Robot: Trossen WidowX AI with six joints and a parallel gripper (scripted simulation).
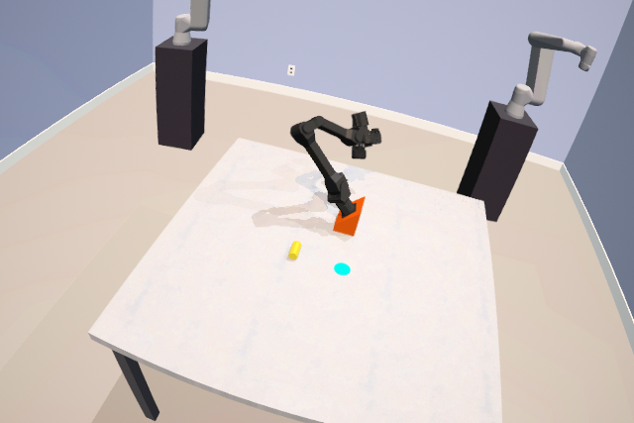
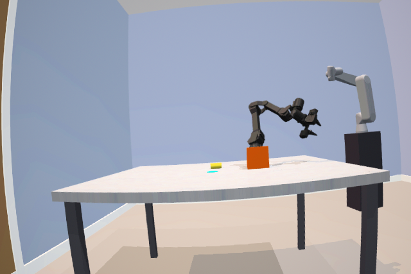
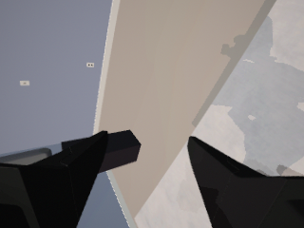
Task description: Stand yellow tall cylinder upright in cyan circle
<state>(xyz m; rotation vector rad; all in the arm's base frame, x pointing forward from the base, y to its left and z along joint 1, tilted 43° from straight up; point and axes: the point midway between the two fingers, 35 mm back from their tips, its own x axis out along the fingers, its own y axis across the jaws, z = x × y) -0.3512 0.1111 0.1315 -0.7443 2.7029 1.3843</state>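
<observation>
My gripper tip is 61 cm short of the yellow tall cylinder, 16 cm to the left of it and 16 cm above it. From my gripper tip the other things lie so: cyan circle: 65 cm ahead, 2 cm to the left, 18 cm below.
</observation>
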